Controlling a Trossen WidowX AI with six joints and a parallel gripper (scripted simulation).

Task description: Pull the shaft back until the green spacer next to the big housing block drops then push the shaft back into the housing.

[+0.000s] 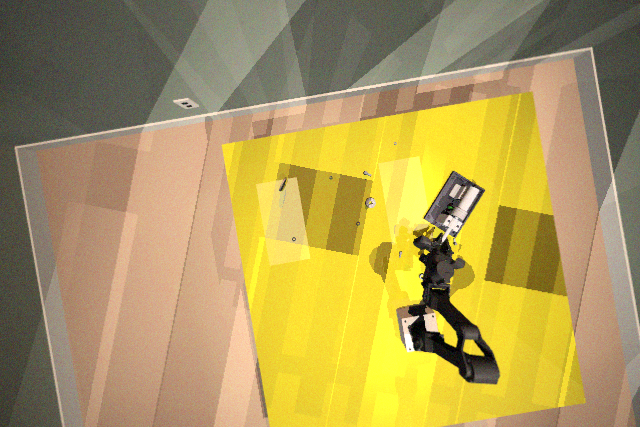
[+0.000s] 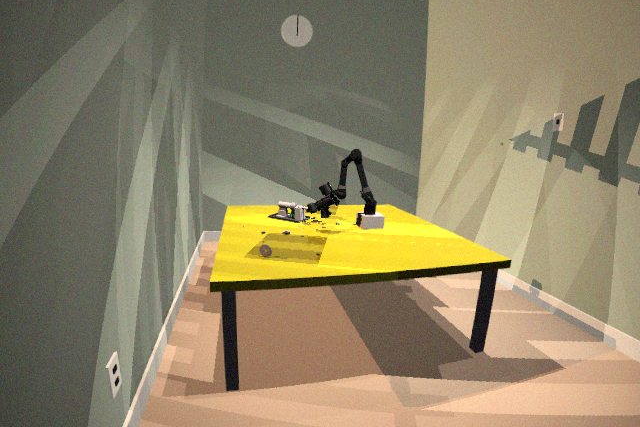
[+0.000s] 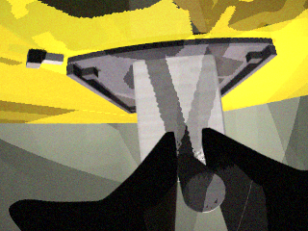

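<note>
My gripper tip is now 7 cm short of the green spacer, 8 cm to the left of it and 3 cm above it. Round my gripper tip: grey shaft (3 cm ahead, 4 cm to the right, 2 cm above).
</note>
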